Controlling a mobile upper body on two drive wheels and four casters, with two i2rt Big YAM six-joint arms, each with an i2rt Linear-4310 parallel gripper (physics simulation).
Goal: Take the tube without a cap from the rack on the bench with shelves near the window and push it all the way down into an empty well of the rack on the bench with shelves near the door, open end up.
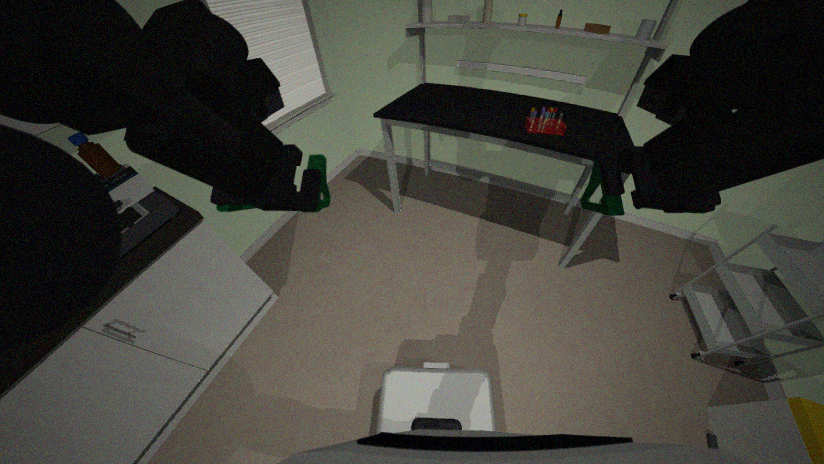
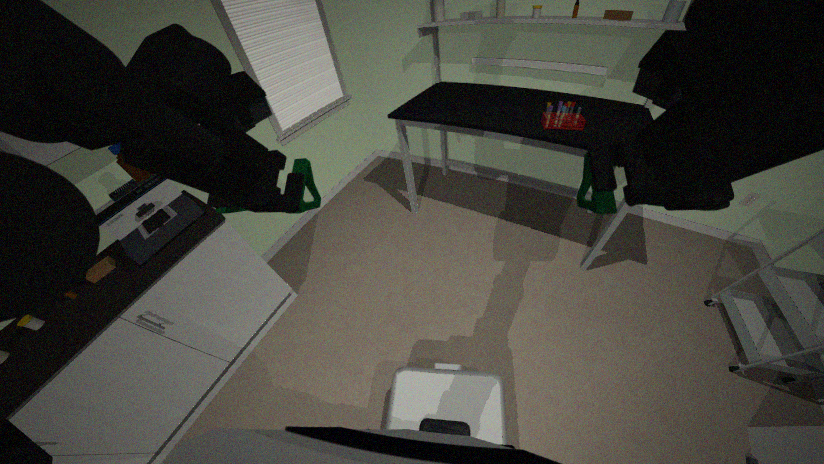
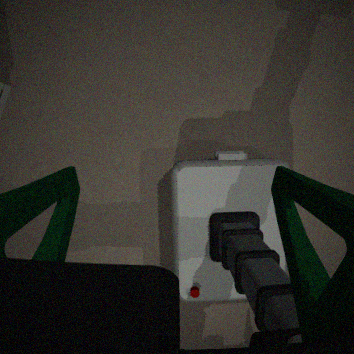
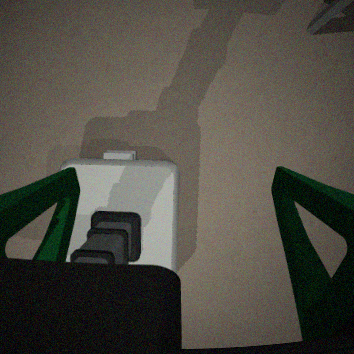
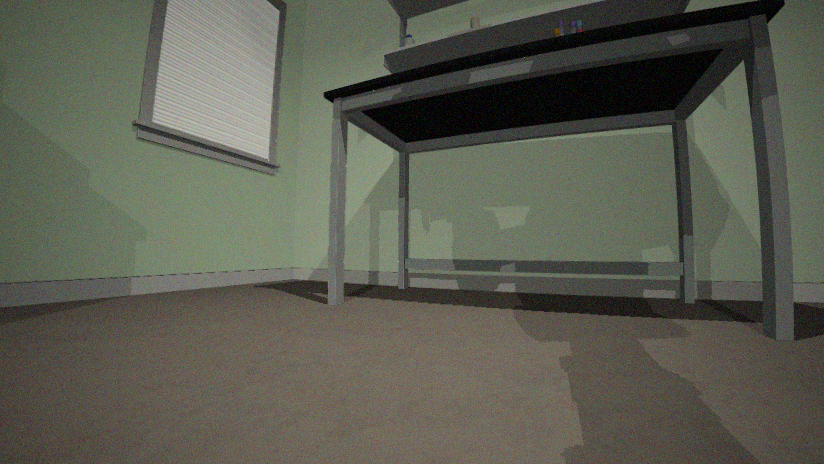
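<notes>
A black-topped bench with shelves (image 1: 461,106) (image 2: 484,103) (image 5: 337,230) stands ahead, to the right of the window (image 1: 271,51) (image 2: 288,57) (image 5: 213,74). A red rack (image 1: 546,129) (image 2: 563,122) stands on its right half with several upright tubes, many with coloured caps. Which tube has no cap is too small to tell. No second rack shows. My left gripper (image 1: 273,202) (image 2: 262,204) (image 3: 175,177) is open and empty, in the air away from the bench. My right gripper (image 1: 651,198) (image 2: 657,198) (image 4: 175,177) is open and empty, in the air, well short of the rack.
A white cabinet (image 1: 190,288) (image 2: 207,293) with a dark counter is at the left, bearing a device and a brown bottle (image 1: 99,158). A wheeled cart (image 1: 723,259) stands at the right. The wall shelf (image 1: 536,33) (image 2: 553,25) above the bench holds small containers.
</notes>
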